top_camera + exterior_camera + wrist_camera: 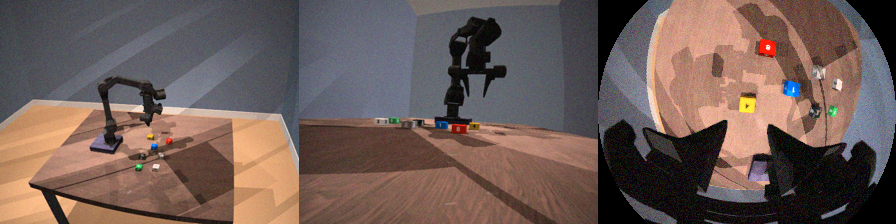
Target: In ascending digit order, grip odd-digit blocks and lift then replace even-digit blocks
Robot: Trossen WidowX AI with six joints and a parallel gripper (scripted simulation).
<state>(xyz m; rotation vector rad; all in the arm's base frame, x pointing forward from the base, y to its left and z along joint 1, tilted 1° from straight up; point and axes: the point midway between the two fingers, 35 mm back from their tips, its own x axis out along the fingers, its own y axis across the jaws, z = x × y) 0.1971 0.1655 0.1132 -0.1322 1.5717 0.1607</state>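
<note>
Right now my gripper tip is 200 mm to the left of the dark block, 100 mm above it and 40 mm short of it. Also, from my gripper tip: red block marked 8 (130 mm ahead, 100 mm below); yellow block marked 4 (100 mm below); blue block marked 1 (100 mm below, 90 mm to the right, 60 mm ahead).
</note>
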